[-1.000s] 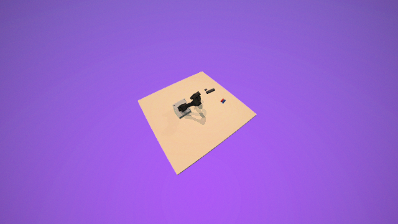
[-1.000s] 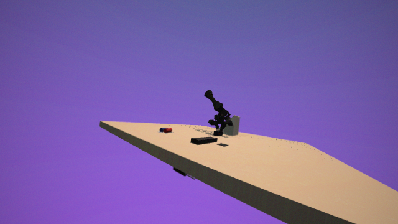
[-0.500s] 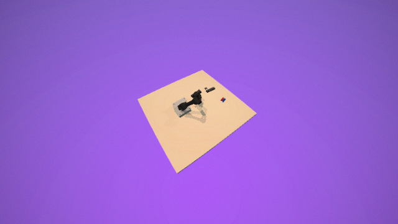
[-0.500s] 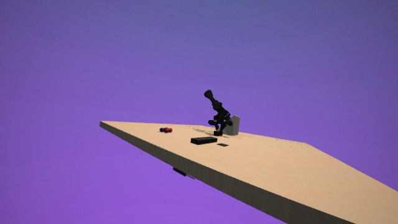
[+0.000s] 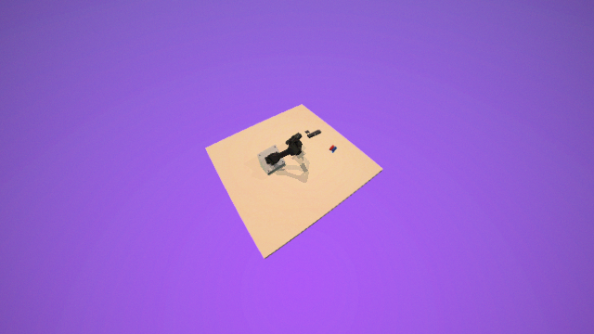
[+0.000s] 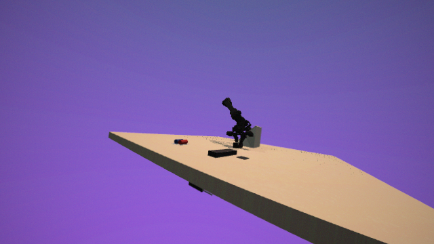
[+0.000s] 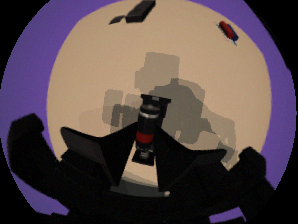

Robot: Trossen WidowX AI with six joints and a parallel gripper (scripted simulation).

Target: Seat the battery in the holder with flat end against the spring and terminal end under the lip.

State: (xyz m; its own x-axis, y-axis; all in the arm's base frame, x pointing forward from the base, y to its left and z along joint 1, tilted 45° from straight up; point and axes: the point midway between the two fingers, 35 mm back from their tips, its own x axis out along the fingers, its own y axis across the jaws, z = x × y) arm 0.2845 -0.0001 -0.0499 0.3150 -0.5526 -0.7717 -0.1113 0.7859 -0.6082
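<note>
Now: the cylindrical battery 1 cm above my gripper tip. The rest, counted from my gripper tip: dark flat piece 27 cm ahead, 18 cm to the left, 1 cm below.
</note>
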